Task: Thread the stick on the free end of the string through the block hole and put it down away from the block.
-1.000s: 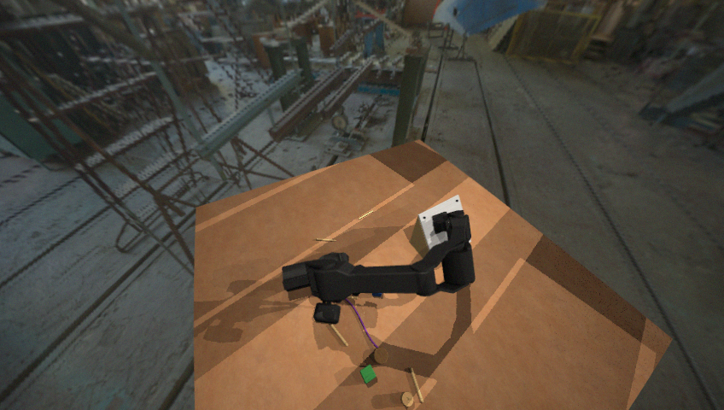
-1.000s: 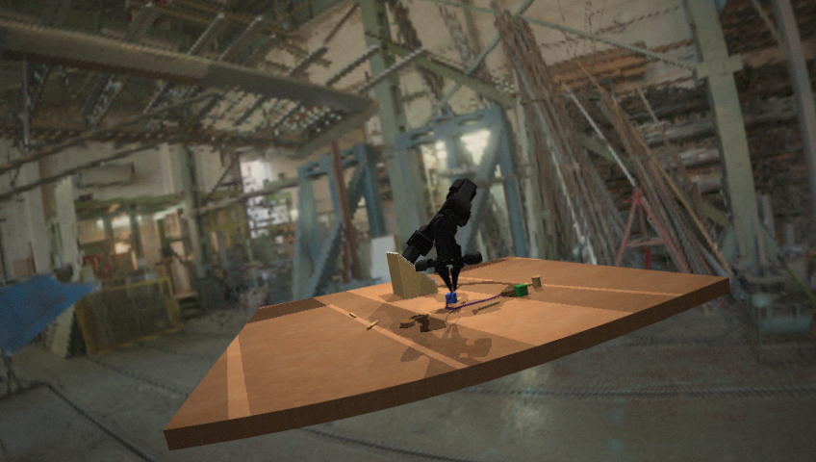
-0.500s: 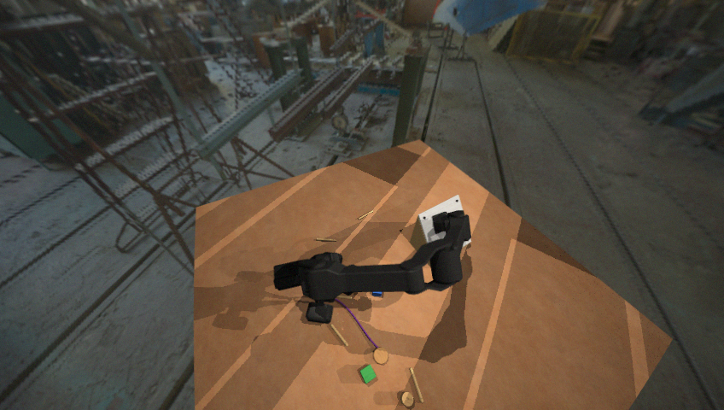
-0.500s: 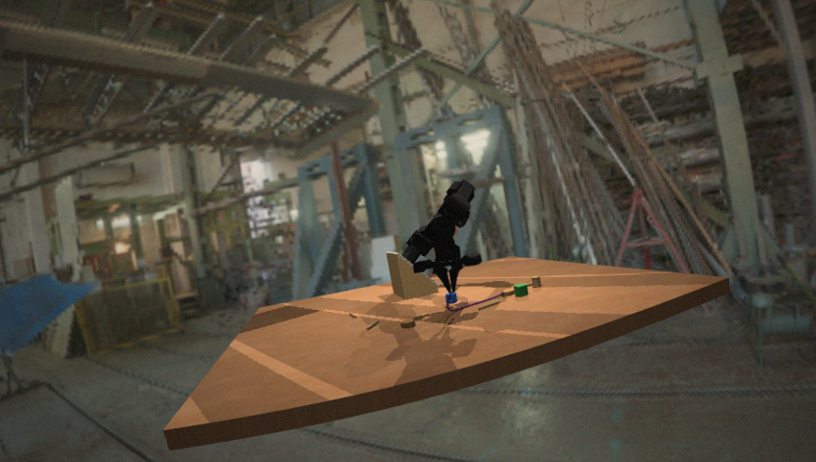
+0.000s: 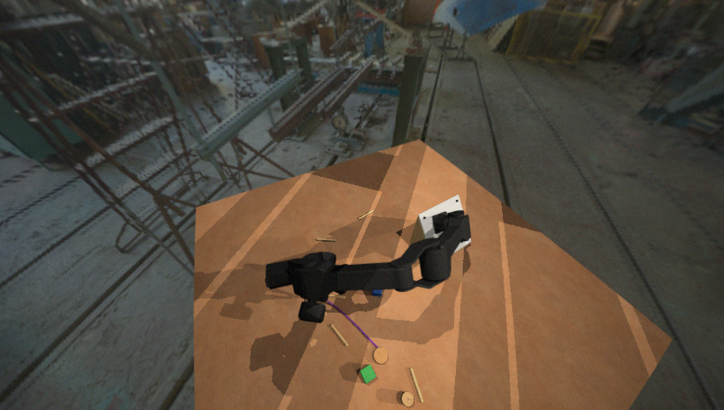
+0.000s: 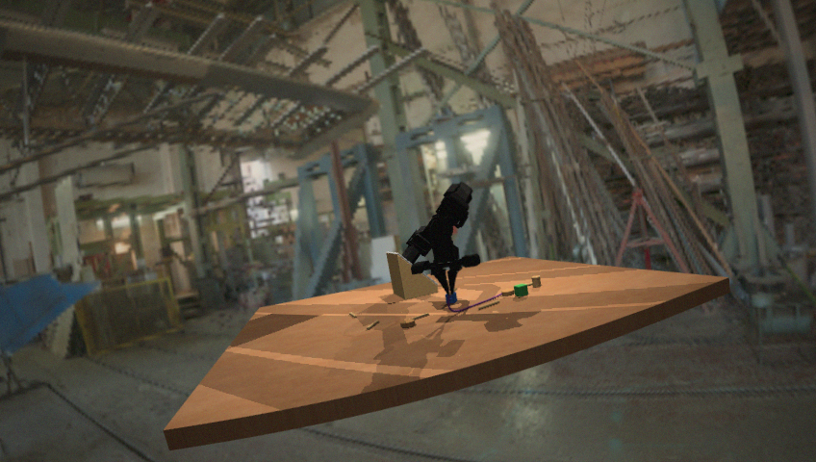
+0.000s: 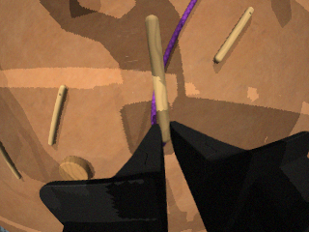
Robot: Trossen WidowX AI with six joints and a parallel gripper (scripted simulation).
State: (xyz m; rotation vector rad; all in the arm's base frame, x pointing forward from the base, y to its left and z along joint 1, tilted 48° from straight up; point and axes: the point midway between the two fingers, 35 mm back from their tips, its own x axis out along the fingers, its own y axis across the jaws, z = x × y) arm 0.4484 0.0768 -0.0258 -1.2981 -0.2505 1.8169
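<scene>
The blue block is 17 cm behind my gripper tip, 4 cm to the left of it and 4 cm below it. Also, from my gripper tip: round wooden button 21 cm to the left, 9 cm behind, 5 cm below; then green cube 23 cm to the left, 4 cm below, 4 cm behind; then thin stick 1 cm to the left, 1 cm behind.
</scene>
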